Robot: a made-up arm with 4 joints. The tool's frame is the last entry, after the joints. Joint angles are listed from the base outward. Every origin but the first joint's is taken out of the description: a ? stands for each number. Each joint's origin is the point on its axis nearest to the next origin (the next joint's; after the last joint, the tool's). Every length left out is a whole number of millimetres.
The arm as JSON. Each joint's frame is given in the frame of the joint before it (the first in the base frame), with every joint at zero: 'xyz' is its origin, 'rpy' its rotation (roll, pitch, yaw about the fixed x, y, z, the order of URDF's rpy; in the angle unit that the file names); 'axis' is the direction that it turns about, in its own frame. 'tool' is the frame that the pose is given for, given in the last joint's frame.
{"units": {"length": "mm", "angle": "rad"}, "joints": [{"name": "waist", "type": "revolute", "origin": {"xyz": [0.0, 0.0, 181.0], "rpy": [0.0, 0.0, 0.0]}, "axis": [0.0, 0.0, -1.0]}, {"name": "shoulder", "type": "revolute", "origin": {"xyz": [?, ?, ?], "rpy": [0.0, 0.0, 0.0]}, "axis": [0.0, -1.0, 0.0]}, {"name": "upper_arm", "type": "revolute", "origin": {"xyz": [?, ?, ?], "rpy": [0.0, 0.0, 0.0]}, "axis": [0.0, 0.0, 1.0]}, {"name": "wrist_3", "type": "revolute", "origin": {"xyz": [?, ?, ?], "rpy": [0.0, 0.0, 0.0]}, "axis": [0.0, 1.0, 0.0]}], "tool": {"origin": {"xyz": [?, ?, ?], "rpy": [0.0, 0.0, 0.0]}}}
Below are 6 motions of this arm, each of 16 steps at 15 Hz.
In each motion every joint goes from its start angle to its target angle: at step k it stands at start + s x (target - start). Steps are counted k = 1, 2, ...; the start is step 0. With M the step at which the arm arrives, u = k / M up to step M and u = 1 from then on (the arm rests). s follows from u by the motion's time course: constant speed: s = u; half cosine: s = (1 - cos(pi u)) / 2; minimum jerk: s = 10 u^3 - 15 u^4 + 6 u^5.
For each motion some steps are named. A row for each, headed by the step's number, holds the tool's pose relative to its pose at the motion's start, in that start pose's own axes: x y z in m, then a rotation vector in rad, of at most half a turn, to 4 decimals.
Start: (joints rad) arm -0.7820 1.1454 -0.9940 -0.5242
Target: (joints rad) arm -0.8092 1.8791 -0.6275 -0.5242
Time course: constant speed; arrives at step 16
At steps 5, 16:
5: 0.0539 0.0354 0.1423 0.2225 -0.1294 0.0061
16: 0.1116 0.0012 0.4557 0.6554 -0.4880 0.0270

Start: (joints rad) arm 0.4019 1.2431 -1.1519 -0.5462
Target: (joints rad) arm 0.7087 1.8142 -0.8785 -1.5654
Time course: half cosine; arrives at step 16
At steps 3, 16:
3: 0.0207 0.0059 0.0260 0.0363 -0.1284 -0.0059
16: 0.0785 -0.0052 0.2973 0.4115 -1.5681 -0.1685

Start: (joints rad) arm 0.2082 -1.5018 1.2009 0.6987
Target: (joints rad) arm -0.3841 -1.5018 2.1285 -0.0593
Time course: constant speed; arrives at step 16
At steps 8, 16:
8: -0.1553 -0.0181 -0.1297 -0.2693 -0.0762 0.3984
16: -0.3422 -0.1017 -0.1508 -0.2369 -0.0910 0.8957

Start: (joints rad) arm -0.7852 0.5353 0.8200 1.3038
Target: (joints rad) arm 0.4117 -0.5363 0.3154 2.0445
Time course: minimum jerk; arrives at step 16
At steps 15, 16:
15: 0.0711 -0.1580 -0.2789 1.7712 1.3502 0.7625
16: 0.0711 -0.1582 -0.2792 1.7749 1.3511 0.7666

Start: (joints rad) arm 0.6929 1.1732 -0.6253 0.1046
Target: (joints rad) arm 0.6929 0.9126 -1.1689 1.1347
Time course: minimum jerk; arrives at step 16
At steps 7, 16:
7: 0.0475 -0.0426 -0.0870 -0.0017 0.4687 -0.2210
16: 0.0711 -0.1373 -0.2200 0.1548 1.1642 -0.5932

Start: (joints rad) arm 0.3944 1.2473 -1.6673 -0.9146
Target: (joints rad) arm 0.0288 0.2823 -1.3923 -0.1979
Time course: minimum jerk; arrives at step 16
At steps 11, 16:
11: -0.4644 -0.3979 -0.0402 -0.4082 0.7931 0.8159
16: -0.5164 -0.5343 -0.0135 -0.5508 0.9466 0.9863

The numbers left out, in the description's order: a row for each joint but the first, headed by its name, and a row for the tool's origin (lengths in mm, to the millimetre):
shoulder: 121.0 70.0 0.0
upper_arm: 322.0 0.0 -273.0
wrist_3: 3.0 343.0 0.0
tool: 77.0 0.0 12.0

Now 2 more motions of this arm.
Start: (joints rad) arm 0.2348 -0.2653 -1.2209 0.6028
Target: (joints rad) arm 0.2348 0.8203 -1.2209 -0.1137
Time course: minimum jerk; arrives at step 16
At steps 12, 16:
12: -0.4239 -0.0755 0.5783 0.9091 -0.9289 0.2630
16: -0.4778 -0.1267 0.6213 1.0328 -1.0224 0.2577

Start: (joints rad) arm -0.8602 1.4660 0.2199 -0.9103
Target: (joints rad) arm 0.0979 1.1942 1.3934 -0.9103
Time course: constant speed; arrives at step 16
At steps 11, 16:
11: -0.2973 -0.3258 0.2056 0.2479 0.5330 0.7339
16: -0.2841 -0.4779 0.3677 0.3772 0.8739 0.9001

